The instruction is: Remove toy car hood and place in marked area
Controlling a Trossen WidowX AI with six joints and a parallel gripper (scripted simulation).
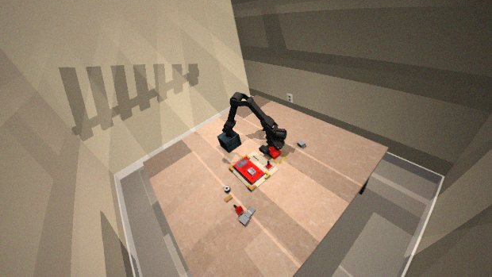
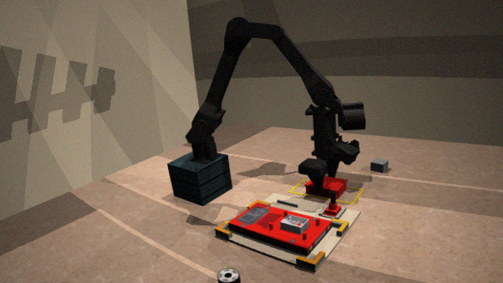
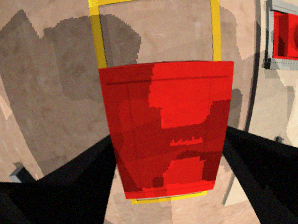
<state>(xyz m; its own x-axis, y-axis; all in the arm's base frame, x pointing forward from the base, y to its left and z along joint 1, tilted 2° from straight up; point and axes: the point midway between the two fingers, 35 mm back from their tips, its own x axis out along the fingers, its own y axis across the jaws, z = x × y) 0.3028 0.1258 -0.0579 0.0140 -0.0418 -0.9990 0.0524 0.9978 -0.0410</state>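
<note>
Now: gripper tip right at the hood. Also, from my gripper tip: wheel: 400 mm to the right, 10 mm behind; then tan piece: 430 mm to the right, 40 mm ahead, 10 mm below.
</note>
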